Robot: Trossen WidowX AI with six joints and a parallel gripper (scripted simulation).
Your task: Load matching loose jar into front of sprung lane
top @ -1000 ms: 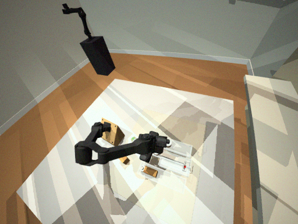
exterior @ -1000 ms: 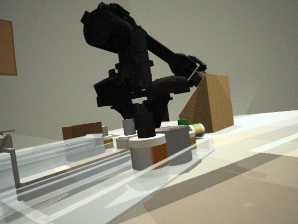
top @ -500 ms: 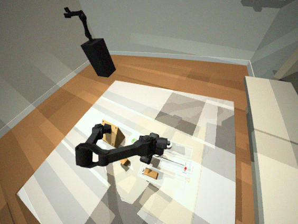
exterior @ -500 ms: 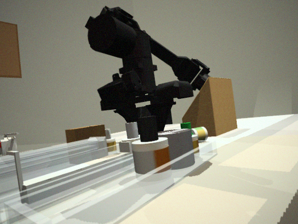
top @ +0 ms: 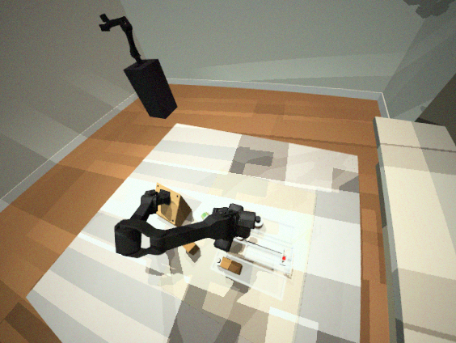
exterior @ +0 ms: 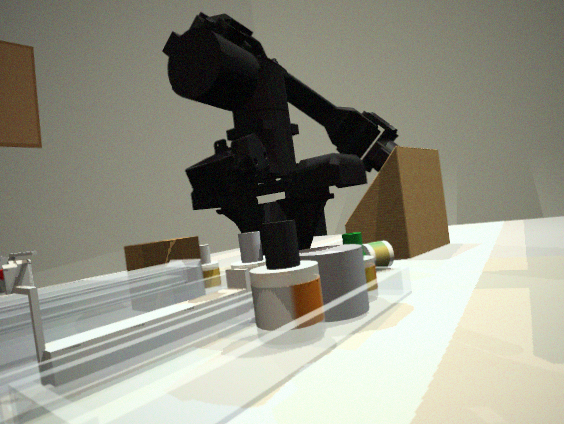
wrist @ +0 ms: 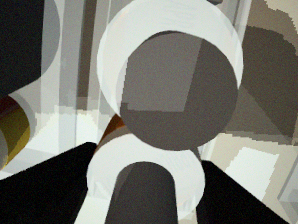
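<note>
My gripper tip is 4 cm short of the grey cylinder and 8 cm to the right of it. Also, from my gripper tip: pusher plate 15 cm ahead, 3 cm to the right, 2 cm above; then clear sprung lane 14 cm ahead, 2 cm to the right, 1 cm below; then brown block 5 cm ahead, 13 cm to the right, 1 cm above.
</note>
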